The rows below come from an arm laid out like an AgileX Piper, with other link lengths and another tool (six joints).
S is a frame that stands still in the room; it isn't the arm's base.
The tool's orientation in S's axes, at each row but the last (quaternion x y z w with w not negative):
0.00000 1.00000 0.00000 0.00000
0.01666 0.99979 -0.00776 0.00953
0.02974 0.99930 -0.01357 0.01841
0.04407 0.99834 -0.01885 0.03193
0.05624 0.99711 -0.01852 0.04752
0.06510 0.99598 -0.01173 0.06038
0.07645 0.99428 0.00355 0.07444
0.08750 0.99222 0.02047 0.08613
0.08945 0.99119 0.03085 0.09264
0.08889 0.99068 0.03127 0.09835
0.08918 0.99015 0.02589 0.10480
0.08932 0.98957 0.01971 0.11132
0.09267 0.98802 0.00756 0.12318
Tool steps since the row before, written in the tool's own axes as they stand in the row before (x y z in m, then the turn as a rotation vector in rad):
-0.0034 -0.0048 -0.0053 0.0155 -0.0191 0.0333
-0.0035 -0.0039 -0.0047 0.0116 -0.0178 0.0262
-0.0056 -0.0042 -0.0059 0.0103 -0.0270 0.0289
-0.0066 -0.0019 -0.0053 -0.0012 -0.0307 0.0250
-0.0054 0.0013 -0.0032 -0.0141 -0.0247 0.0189
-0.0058 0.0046 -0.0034 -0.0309 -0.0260 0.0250
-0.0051 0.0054 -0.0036 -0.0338 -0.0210 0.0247
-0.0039 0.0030 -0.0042 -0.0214 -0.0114 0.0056
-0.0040 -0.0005 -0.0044 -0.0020 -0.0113 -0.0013
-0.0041 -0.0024 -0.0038 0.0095 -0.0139 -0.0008
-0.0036 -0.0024 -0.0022 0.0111 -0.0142 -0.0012
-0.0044 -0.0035 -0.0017 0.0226 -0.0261 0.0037
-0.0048 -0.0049 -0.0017 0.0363 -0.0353 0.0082
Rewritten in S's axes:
0.0034 -0.0048 0.0053 -0.0155 -0.0191 -0.0333
0.0033 -0.0039 0.0048 -0.0117 -0.0178 -0.0261
0.0051 -0.0044 0.0062 -0.0109 -0.0272 -0.0286
0.0061 -0.0022 0.0058 0.0000 -0.0317 -0.0238
0.0052 0.0008 0.0037 0.0129 -0.0269 -0.0167
0.0059 0.0039 0.0040 0.0300 -0.0305 -0.0206
0.0053 0.0046 0.0044 0.0335 -0.0260 -0.0198
0.0036 0.0022 0.0050 0.0198 -0.0149 -0.0026
0.0029 -0.0014 0.0050 -0.0003 -0.0115 0.0008
0.0028 -0.0033 0.0043 -0.0117 -0.0120 -0.0021
0.0026 -0.0031 0.0027 -0.0134 -0.0120 -0.0021
0.0032 -0.0043 0.0024 -0.0254 -0.0215 -0.0100
0.0033 -0.0057 0.0026 -0.0390 -0.0280 -0.0181

